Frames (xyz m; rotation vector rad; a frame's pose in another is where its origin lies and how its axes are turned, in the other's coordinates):
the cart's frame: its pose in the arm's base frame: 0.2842 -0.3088 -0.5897 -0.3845 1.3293 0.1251
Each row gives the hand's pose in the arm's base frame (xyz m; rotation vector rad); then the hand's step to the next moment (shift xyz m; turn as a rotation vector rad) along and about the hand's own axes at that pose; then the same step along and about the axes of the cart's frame.
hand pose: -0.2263 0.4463 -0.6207 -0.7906 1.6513 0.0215
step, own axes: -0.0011 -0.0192 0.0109 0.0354 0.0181 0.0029
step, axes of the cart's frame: 0.0002 -0.0158 0.0154 0.0361 0.0084 -0.0147
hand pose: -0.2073 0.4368 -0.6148 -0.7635 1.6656 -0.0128
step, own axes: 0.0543 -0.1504 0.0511 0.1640 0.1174 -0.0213
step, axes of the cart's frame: 0.0425 -0.1499 0.0624 0.1588 0.0659 -0.1075
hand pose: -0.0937 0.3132 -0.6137 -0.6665 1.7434 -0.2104
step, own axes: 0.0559 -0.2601 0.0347 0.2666 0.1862 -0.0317
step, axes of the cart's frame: -0.0074 -0.2663 0.0315 0.2583 0.1025 -0.1718
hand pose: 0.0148 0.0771 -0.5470 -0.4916 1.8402 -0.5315
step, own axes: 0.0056 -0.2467 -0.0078 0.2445 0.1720 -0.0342
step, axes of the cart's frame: -0.1067 -0.2200 -0.0344 0.2347 0.0969 -0.1614
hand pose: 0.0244 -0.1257 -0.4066 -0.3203 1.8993 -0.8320
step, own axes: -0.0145 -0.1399 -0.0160 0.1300 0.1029 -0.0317
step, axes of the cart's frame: -0.0992 -0.0952 -0.0337 0.1245 0.0684 -0.0913
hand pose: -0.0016 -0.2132 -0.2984 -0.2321 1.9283 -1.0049
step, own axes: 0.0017 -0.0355 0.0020 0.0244 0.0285 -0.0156
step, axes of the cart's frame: -0.0218 -0.0259 -0.0109 0.0247 0.0259 -0.0192
